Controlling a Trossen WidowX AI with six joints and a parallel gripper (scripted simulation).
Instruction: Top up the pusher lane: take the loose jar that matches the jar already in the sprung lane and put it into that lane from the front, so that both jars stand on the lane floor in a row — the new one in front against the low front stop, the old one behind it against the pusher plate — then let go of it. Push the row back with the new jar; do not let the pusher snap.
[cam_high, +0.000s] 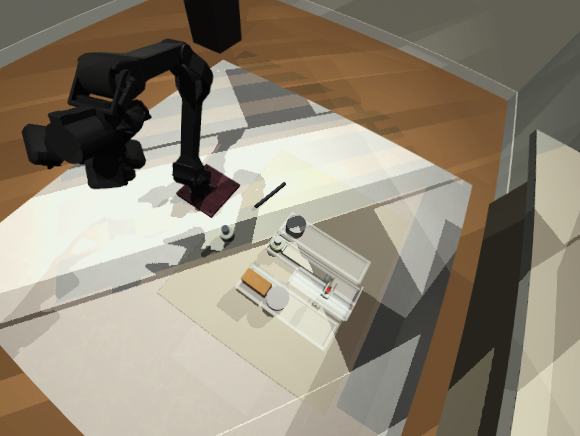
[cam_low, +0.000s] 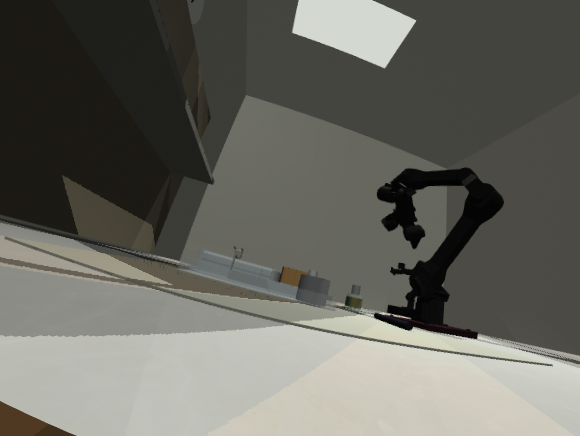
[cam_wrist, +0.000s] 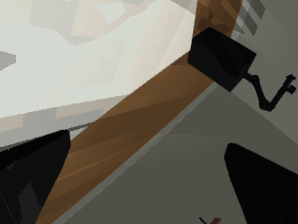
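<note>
Right now my gripper tip is 42 cm short of the brown box, 24 cm above it and 4 cm to the right of it. Round my gripper tip: red mark 59 cm ahead, 21 cm below, 12 cm to the left.
</note>
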